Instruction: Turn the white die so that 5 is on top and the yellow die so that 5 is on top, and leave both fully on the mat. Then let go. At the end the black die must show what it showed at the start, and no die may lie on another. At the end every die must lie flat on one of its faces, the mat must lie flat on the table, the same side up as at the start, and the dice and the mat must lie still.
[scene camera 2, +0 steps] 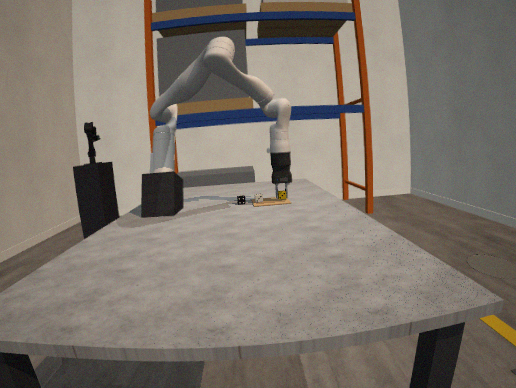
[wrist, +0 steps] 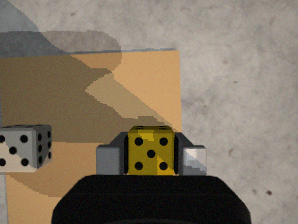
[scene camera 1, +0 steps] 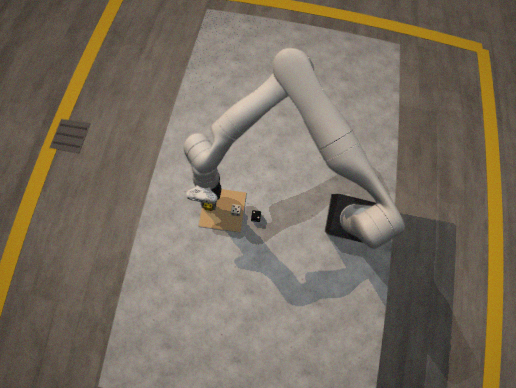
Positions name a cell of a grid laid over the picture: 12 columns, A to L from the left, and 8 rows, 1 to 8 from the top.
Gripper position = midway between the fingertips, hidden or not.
I see my gripper (wrist: G6), a yellow die (wrist: G6) and a tan mat (scene camera 1: F5).
The tan mat is seen too in the wrist view (wrist: D4).
